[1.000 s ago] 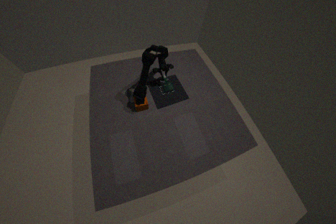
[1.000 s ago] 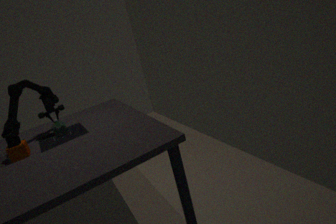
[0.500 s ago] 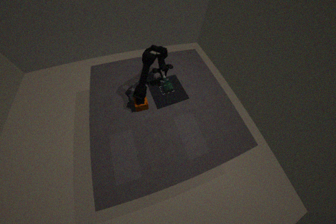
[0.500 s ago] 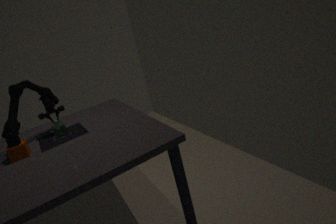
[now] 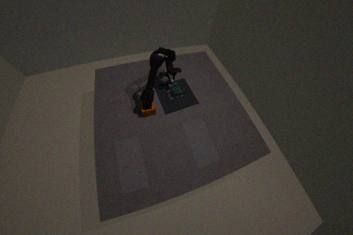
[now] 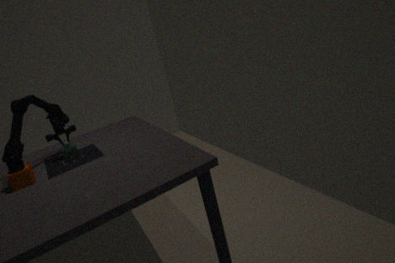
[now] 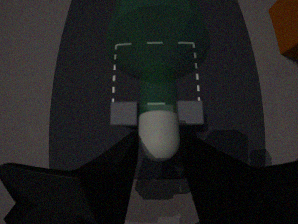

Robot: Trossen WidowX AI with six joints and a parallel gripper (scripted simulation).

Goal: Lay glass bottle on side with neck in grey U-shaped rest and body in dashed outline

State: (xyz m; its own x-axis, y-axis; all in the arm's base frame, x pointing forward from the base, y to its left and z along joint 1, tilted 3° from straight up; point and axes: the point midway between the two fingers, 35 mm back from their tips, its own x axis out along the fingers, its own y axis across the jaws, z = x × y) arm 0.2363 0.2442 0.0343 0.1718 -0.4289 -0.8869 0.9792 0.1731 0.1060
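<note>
Now: gripper tip 5 cm to the left of the glass bottle, 1 cm short of it and 1 cm above it. The rest, counted from my gripper tip: dark mat (10 cm to the right, 8 cm below, 2 cm ahead).
</note>
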